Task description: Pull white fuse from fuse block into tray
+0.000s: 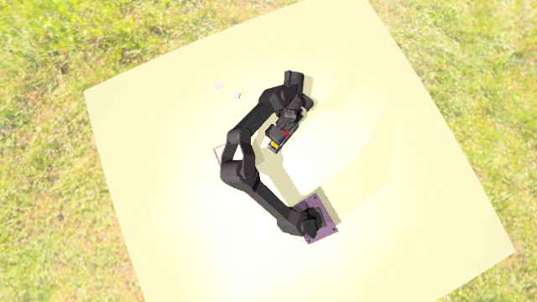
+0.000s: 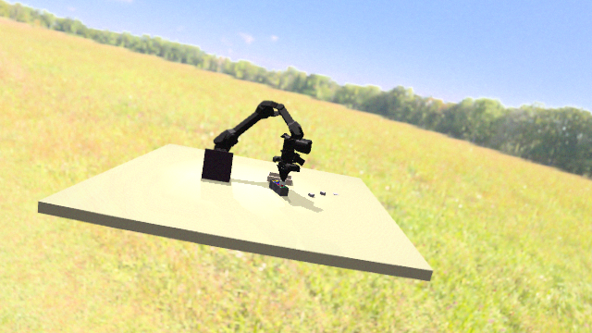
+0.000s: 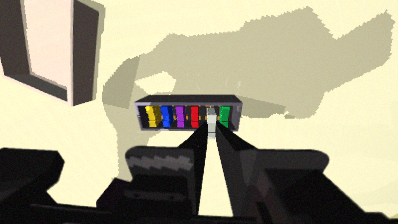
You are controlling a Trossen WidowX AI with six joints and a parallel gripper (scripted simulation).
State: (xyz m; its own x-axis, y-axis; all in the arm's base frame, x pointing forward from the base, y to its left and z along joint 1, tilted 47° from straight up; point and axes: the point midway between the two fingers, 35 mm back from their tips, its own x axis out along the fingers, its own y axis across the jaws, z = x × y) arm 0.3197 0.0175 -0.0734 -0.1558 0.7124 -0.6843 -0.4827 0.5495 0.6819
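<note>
My gripper tip is now 3 cm past the shallow beige tray, 23 cm to the right of it and 6 cm above it. Round my gripper tip: white fuse: 1 cm below.
</note>
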